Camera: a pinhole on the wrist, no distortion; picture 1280 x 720 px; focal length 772.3 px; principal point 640.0 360.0 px. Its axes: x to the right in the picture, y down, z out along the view. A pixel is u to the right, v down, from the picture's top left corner.
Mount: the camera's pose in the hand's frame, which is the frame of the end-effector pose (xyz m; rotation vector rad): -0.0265 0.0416 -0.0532 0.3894 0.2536 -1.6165
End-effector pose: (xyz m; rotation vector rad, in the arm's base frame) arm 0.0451 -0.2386 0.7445 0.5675 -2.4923 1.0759
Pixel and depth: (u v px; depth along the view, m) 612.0 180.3 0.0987
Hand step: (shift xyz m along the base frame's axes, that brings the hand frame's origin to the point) 0.0397 -0.0098 -0.0567
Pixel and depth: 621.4 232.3 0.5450
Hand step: 0.1430 -0.3913 -0.2747
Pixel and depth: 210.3 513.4 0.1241
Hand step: -0.0331 -0.0306 -0.0950
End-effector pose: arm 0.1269 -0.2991 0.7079 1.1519 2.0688 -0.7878
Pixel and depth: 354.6 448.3 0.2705
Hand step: 0.0848 -0.1744 -0.1381
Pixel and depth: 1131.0 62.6 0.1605
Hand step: -0.0393 -0.1387 0.0736
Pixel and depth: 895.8 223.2 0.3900
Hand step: -0.0794 -0.3528 -0.0039
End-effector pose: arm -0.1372 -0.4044 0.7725 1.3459 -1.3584 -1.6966
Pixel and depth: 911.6 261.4 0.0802
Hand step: 0.0094 0.0480 0.0019
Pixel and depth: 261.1 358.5 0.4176
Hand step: -0.3743 0.1756 0.0712
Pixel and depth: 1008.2 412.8 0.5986
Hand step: -0.2728 0.3329 -0.4185
